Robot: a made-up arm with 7 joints. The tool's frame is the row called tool. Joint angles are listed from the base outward. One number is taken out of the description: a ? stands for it. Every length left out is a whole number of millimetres.
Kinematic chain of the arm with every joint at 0, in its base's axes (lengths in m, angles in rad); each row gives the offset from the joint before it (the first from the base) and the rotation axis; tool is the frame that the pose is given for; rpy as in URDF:
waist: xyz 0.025 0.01 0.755 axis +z
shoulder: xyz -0.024 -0.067 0 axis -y
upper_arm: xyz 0.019 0 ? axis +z
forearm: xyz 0.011 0.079 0 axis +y
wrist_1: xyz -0.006 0 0.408 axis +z
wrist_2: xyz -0.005 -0.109 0 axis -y
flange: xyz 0.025 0 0.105 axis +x
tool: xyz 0 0.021 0.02 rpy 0.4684 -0.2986 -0.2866
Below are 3 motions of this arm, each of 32 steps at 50 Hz.
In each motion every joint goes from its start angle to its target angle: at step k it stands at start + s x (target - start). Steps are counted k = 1, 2, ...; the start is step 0. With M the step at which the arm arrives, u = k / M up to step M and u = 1 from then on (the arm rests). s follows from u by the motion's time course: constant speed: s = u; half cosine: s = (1 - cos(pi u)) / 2; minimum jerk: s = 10 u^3 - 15 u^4 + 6 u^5.
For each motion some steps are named. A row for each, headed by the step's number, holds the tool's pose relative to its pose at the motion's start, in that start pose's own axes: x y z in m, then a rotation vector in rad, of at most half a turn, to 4 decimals.
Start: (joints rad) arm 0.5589 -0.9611 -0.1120 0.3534 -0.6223 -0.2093 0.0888
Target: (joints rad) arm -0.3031 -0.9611 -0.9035 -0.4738 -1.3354 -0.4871 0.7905
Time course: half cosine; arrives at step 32
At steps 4, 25, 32:
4: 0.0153 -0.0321 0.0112 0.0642 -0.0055 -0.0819
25: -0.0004 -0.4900 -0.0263 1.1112 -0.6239 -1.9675
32: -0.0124 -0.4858 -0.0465 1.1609 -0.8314 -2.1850

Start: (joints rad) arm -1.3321 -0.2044 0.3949 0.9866 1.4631 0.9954 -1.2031
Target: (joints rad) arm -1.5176 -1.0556 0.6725 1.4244 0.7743 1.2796 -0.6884
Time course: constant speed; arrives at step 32
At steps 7, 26, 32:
7: -0.0215 -0.1413 -0.0788 0.0764 0.1566 -0.2722
26: -0.1986 -0.4069 -0.3030 0.3090 0.5600 -0.8767
32: -0.2723 -0.4484 -0.3728 0.3967 0.6802 -1.0176

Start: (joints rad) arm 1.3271 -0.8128 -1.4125 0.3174 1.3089 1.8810 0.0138
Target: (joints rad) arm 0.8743 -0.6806 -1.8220 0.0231 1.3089 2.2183 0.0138
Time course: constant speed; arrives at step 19
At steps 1, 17, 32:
1: 0.0070 -0.0007 0.0139 -0.0190 -0.0352 0.0307
17: 0.0577 0.0123 0.1940 -0.3579 -0.4360 0.5865
32: 0.0584 0.0143 0.2104 -0.4033 -0.4619 0.6616

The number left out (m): 0.414
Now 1 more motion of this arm.
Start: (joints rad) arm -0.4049 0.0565 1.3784 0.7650 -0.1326 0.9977 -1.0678
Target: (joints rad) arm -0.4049 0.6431 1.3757 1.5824 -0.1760 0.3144 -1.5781
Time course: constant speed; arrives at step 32
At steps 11, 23, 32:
11: 0.0343 0.1918 -0.0065 -0.2937 0.2892 0.4511
23: 0.0052 0.3729 -0.0683 -0.6043 0.6385 0.9191
32: -0.0533 0.4675 -0.1392 -0.7925 0.9436 1.2439

